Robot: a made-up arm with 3 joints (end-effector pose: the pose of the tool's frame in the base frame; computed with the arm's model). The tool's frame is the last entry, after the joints. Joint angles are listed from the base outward.
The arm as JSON. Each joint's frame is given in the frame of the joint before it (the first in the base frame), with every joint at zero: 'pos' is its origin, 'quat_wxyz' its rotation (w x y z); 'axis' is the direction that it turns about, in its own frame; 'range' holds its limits. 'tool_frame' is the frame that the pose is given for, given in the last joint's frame.
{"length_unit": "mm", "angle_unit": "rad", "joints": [
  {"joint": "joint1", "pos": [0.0, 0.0, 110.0], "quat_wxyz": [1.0, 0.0, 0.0, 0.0], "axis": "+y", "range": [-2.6, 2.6]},
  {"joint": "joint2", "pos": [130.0, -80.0, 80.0], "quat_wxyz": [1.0, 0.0, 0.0, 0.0], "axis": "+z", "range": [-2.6, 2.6]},
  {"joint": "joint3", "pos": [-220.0, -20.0, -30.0], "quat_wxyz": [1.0, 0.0, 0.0, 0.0], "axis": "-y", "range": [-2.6, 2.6]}
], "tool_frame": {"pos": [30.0, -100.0, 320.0], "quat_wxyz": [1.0, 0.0, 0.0, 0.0]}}
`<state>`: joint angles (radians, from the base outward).
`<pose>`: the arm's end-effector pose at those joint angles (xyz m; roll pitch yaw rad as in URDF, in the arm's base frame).
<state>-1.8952 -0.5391 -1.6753</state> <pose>-0.0353 -0.2318 0.2564 0.5239 -0.2343 0.0551</pose>
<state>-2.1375 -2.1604 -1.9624</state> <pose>0.0872 -0.0667 0.1590 1.8861 -0.7413 0.4446</pose>
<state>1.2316 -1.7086 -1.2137</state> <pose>0.1257 -0.1530 0.1557 -1.3216 0.2697 -2.7742</pose>
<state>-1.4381 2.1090 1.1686</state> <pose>-0.1362 -0.4501 0.6233 -1.0229 0.0772 2.7978</pose>
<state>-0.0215 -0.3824 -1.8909</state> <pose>0.1558 -0.2191 0.0342 3.1145 1.2705 2.7334</pose>
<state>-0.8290 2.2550 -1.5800</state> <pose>0.0955 0.0731 0.2395 -2.2615 0.7360 -0.0096</pose>
